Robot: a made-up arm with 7 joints. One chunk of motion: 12 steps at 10 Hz.
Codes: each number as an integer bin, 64 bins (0 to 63) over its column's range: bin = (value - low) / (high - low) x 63, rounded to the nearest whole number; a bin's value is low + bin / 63 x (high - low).
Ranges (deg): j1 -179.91..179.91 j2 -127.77..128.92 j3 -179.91..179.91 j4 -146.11..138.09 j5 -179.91..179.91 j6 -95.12..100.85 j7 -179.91..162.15
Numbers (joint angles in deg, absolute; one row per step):
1: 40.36 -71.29 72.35 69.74 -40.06 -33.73 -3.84
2: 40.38 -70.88 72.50 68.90 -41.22 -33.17 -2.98
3: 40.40 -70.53 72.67 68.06 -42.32 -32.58 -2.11
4: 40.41 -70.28 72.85 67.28 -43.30 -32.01 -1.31
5: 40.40 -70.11 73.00 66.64 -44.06 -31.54 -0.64
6: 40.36 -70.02 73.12 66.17 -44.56 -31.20 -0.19
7: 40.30 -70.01 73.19 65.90 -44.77 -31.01 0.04
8: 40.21 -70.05 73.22 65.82 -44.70 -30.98 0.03
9: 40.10 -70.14 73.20 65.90 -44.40 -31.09 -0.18
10: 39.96 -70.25 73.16 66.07 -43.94 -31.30 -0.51
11: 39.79 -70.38 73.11 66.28 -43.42 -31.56 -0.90
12: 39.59 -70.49 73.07 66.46 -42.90 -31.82 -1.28
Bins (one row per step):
1: 39 14 44 48 24 20 32
2: 39 14 44 48 24 20 33
3: 39 14 44 47 24 20 33
4: 39 14 44 47 24 20 33
5: 39 14 44 47 24 20 33
6: 39 14 44 47 24 21 33
7: 39 14 44 47 24 21 33
8: 39 14 44 47 24 21 33
9: 39 14 44 47 24 21 33
10: 38 14 44 47 24 21 33
11: 38 14 44 47 24 20 33
12: 38 14 44 47 24 20 33

